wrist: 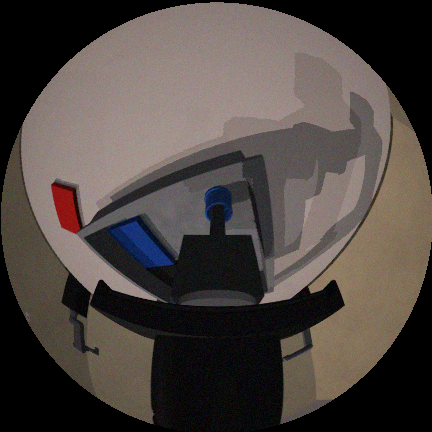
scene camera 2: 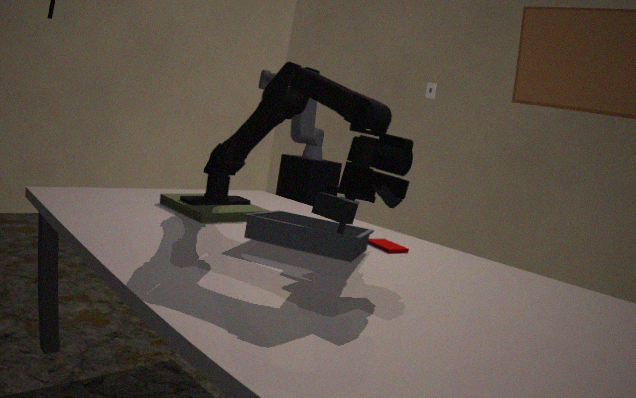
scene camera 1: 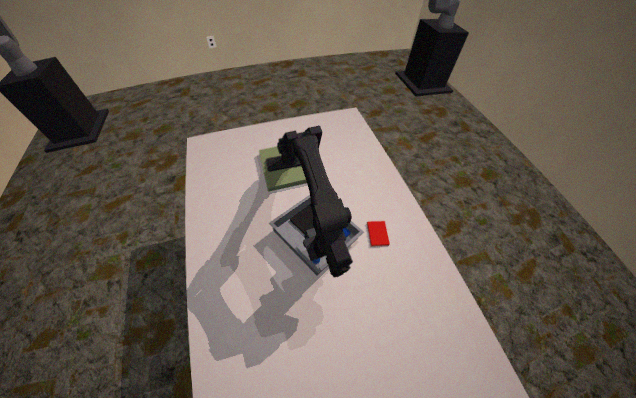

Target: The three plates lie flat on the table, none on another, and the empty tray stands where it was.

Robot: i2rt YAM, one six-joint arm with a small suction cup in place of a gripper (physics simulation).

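Frame: origin at the arm's base, x back, y left, z down, level; centimetres.
Where they show: hand, its tool point: [wrist: 216, 194] [scene camera 2: 332, 258] [scene camera 1: 315, 260]; arm's base, origin of its link: [scene camera 2: 215, 202] [scene camera 1: 289, 161].
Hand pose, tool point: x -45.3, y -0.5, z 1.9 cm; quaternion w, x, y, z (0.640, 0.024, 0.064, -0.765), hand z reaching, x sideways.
Things, the pixels of their top centre, and the offset from my tool point. Level surfaces: height alone.
- grey tray, centre of its top: [wrist: 186, 284] [scene camera 2: 314, 218] [scene camera 1: 316, 226] dx +9.5, dy +2.8, dz -6.0 cm
- blue plate, centre of its top: [wrist: 139, 250] [scene camera 1: 335, 228] dx +9.5, dy +10.0, dz -1.2 cm
- red plate, centre of its top: [wrist: 64, 211] [scene camera 2: 386, 243] [scene camera 1: 378, 232] dx +4.2, dy +25.3, dz -0.1 cm
- white table, height of its surface: dz +0.9 cm
My suction cup [scene camera 1: 316, 260] [scene camera 2: 341, 229] [wrist: 218, 200] is blue at its end and reaches down inside the grey tray [scene camera 1: 290, 245] [scene camera 2: 300, 239] [wrist: 265, 200], near one corner. It holds the tray by its floor. The tray hangs over the table, and its shadow lies apart from it. A blue plate [scene camera 1: 346, 232] [wrist: 142, 242] lies in the tray, to the left of the cup in the wrist view. A dark area beside it is partly hidden; I cannot tell if it is a plate or shadow. A red plate [scene camera 1: 378, 234] [scene camera 2: 389, 246] [wrist: 66, 207] lies flat on the table beside the tray.
The arm's base stands on a green block [scene camera 1: 280, 182] [scene camera 2: 215, 216] behind the tray. The white table [scene camera 1: 400, 325] [scene camera 2: 475, 340] carries the arm's long shadows. Dark pedestals [scene camera 1: 75, 105] [scene camera 2: 305, 175] with grey arms stand off the table.
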